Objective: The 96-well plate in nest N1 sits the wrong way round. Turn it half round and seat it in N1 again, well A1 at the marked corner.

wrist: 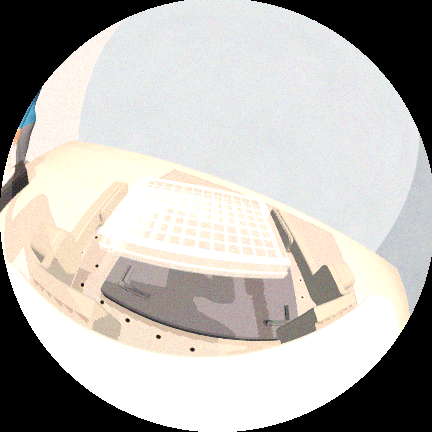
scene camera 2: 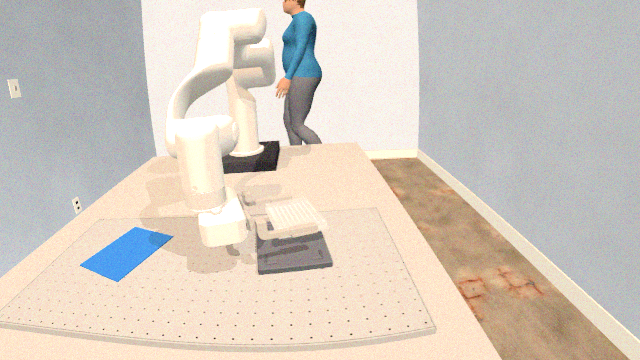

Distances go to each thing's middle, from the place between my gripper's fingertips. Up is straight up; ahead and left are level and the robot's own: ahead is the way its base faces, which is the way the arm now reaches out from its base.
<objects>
Now: the dark grey nest (scene camera 2: 292, 254) 4 cm ahead of my hand, 2 cm to the right of it and 4 cm below it. Round my hand: blue rectangle (scene camera 2: 115, 261) (7 cm ahead, 36 cm to the right, 5 cm below); white 96-well plate (scene camera 2: 283, 214) (1 cm ahead, 2 cm to the right).
</objects>
